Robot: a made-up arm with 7 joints. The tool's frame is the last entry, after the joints. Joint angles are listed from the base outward. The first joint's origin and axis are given. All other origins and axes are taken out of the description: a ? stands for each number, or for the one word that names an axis. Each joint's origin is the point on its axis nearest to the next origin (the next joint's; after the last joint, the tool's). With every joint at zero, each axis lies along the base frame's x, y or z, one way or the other. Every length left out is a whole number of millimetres.
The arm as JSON. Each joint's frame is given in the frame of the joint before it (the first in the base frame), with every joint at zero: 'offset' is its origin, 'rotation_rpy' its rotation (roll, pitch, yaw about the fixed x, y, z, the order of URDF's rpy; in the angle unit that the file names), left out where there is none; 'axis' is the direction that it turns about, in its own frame. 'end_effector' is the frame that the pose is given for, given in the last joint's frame.
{
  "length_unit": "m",
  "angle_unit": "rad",
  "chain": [
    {
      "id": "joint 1",
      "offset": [
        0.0,
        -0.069,
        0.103
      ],
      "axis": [
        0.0,
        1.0,
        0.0
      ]
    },
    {
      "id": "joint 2",
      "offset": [
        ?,
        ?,
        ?
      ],
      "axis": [
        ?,
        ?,
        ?
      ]
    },
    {
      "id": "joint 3",
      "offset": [
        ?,
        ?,
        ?
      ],
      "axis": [
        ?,
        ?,
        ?
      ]
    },
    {
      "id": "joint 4",
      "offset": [
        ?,
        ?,
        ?
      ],
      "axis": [
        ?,
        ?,
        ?
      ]
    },
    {
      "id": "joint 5",
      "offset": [
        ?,
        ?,
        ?
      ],
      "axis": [
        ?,
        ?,
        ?
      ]
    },
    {
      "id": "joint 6",
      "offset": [
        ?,
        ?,
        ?
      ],
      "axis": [
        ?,
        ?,
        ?
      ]
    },
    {
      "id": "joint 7",
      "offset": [
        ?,
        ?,
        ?
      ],
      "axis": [
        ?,
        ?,
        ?
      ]
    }
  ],
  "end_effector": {
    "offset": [
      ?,
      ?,
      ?
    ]
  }
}
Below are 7 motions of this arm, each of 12 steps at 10 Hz.
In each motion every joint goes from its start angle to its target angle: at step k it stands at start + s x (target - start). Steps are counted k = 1, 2, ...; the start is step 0. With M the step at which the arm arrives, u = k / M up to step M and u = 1 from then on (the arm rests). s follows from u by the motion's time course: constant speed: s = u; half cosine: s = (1 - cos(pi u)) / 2; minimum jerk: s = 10 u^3 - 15 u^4 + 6 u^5.
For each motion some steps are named. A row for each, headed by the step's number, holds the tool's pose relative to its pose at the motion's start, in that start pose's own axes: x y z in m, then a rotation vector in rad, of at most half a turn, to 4 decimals.
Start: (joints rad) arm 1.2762 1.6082 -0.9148 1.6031 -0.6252 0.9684 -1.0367
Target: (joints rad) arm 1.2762 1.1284 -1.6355 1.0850 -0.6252 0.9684 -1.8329
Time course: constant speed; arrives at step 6
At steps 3, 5, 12:
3: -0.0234 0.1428 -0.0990 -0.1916 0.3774 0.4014
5: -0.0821 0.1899 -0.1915 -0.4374 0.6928 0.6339
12: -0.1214 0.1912 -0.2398 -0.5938 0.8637 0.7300

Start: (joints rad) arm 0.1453 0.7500 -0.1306 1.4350 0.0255 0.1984 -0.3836
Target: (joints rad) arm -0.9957 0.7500 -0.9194 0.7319 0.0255 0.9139 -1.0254
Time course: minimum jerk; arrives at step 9
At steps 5, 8, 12:
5: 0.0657 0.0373 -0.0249 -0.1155 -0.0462 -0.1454
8: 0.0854 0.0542 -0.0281 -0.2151 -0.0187 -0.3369
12: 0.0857 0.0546 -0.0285 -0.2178 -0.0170 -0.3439

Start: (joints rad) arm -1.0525 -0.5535 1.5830 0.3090 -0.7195 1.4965 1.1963
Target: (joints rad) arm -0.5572 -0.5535 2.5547 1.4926 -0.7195 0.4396 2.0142
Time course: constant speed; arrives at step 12
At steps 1, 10, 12:
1: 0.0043 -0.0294 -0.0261 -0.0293 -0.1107 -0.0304
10: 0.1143 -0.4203 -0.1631 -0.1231 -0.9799 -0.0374
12: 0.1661 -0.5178 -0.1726 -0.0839 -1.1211 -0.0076

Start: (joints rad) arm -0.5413 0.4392 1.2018 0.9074 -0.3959 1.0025 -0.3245
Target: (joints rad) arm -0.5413 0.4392 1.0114 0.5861 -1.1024 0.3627 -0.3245
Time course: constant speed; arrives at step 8
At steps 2, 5, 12:
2: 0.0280 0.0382 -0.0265 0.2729 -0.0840 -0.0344
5: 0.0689 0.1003 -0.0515 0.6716 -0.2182 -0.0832
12: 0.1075 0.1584 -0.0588 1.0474 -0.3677 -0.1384

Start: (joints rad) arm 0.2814 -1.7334 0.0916 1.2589 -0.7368 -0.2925 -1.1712
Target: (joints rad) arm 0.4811 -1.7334 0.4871 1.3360 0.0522 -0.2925 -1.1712
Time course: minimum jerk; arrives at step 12
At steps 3, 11, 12:
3: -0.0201 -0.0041 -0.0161 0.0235 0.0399 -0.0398
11: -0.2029 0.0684 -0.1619 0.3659 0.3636 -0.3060
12: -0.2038 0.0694 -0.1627 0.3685 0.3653 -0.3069

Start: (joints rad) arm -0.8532 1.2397 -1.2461 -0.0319 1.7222 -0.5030 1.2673
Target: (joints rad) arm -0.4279 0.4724 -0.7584 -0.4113 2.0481 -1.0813 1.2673
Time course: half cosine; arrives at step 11
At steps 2, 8, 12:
2: -0.0186 0.0071 -0.0342 0.0744 0.0214 -0.0870
8: -0.1697 0.1359 -0.2440 0.6228 0.2513 -0.8749
12: -0.1981 0.1611 -0.2638 0.7051 0.3044 -1.0492

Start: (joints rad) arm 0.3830 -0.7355 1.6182 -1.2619 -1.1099 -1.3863 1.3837
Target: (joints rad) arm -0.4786 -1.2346 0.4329 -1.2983 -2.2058 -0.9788 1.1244
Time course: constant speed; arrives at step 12
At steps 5, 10, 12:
5: 0.2533 0.2990 -0.3598 0.1828 0.2709 0.4815
10: 0.2128 0.7611 -0.8789 0.5612 0.6265 1.0072
12: 0.0656 0.9744 -1.0526 0.7846 0.7661 1.2086

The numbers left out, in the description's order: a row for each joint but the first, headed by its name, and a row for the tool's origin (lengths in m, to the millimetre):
joint 2: xyz 0.214 0.0 0.073, axis 1.0 0.0 0.0
joint 3: xyz 0.0 0.173 -0.071, axis 0.0 -1.0 0.0
joint 4: xyz -0.076 0.0 -0.392, axis -1.0 0.0 0.0
joint 5: xyz 0.0 -0.417 0.055, axis 0.0 1.0 0.0
joint 6: xyz -0.032 0.0 -0.349, axis -1.0 0.0 0.0
joint 7: xyz 0.0 -0.177 0.02, axis 0.0 -1.0 0.0
tool: xyz 0.062 0.0 -0.009

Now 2 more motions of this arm.
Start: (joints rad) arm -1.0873 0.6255 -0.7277 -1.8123 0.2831 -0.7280 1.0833
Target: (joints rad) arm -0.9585 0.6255 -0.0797 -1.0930 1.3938 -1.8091 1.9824
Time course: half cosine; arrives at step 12
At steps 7, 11, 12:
7: 0.2750 0.1899 0.2264 -0.5114 -0.2206 -0.2088
11: 0.3646 0.4525 0.3118 -0.8720 -0.6825 -0.1663
12: 0.3657 0.4668 0.3141 -0.8873 -0.7104 -0.1621

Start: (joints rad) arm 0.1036 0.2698 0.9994 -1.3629 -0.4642 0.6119 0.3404
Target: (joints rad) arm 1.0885 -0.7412 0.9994 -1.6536 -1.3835 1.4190 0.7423
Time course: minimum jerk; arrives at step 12
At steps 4, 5, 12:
4: -0.0552 -0.1675 0.2220 -0.3358 -0.0170 0.0505
5: -0.0784 -0.2420 0.3791 -0.5459 -0.0124 0.1066
12: -0.0339 -0.2933 1.0639 -1.3910 0.2015 0.6245

